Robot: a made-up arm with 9 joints. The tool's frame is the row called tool. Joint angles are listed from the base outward.
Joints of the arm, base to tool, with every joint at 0 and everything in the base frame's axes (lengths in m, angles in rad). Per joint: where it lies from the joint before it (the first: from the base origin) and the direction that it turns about. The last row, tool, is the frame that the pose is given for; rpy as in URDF.
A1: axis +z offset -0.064 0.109 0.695
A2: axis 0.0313 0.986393 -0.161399 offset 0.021 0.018 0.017
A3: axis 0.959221 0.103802 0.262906 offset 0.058 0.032 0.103
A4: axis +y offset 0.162 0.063 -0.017
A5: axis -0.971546 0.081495 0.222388 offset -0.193 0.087 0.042
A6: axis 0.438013 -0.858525 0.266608 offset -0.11 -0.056 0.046
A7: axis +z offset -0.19 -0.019 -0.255
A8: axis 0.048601 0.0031 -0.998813 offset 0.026 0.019 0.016
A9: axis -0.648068 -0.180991 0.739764 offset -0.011 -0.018 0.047
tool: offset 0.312 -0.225 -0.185 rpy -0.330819 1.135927 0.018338
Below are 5 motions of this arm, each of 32 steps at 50 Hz.
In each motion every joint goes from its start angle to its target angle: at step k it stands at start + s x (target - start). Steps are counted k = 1, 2, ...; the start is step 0. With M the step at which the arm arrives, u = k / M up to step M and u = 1 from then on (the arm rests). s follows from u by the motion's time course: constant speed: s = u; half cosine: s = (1 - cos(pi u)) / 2; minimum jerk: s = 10 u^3 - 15 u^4 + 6 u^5.
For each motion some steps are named. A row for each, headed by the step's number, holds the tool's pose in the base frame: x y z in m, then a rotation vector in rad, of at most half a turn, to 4 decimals.
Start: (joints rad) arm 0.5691 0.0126 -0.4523 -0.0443 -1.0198 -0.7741 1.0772 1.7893 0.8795
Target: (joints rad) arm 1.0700 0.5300 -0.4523 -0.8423 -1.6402 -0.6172 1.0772 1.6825 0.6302
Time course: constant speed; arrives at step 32
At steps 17, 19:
17: -0.1539 0.0532 0.2276 -0.6893 1.3897 0.9870
19: -0.1540 0.0662 0.2077 -0.6712 1.3692 1.0569

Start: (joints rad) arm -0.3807 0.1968 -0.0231 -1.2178 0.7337 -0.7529 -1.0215 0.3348 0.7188
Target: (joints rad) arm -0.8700 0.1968 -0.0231 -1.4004 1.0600 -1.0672 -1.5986 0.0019 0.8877
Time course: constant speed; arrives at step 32
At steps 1, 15, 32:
1: -0.5317 0.1712 0.5443 -0.0102 0.8242 -2.2870
15: -0.4751 0.4177 0.5198 0.2285 0.8445 -2.7762
32: -0.2411 0.6489 0.4592 -0.5360 -0.6300 2.6715

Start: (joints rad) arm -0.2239 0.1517 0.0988 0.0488 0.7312 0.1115 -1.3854 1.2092 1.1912
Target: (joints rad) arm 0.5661 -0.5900 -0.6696 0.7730 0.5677 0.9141 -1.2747 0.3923 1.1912
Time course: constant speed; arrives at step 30
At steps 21, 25, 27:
21: -0.1138 -0.2146 1.0300 -0.8760 0.9519 -0.9107
25: -0.0587 -0.1749 1.0266 -0.9530 0.8272 -0.7601
27: -0.0359 -0.1516 1.0246 -0.9830 0.7628 -0.6876

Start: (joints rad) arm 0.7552 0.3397 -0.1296 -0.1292 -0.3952 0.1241 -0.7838 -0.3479 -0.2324
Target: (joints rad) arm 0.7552 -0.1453 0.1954 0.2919 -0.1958 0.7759 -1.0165 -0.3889 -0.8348
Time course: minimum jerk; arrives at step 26
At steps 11, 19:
11: -0.1349 0.0774 0.2986 0.4542 1.2817 0.4801
19: -0.1775 0.2747 0.3255 1.0170 1.2804 0.6548

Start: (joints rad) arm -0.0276 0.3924 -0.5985 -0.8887 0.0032 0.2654 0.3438 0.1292 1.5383
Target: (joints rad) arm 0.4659 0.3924 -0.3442 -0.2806 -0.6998 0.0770 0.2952 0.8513 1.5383
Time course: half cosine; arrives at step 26
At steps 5, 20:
5: 0.1394 0.3531 0.4813 -2.3944 -0.1478 0.1237
20: 0.0945 0.2891 0.5516 -1.4239 0.5775 0.4801

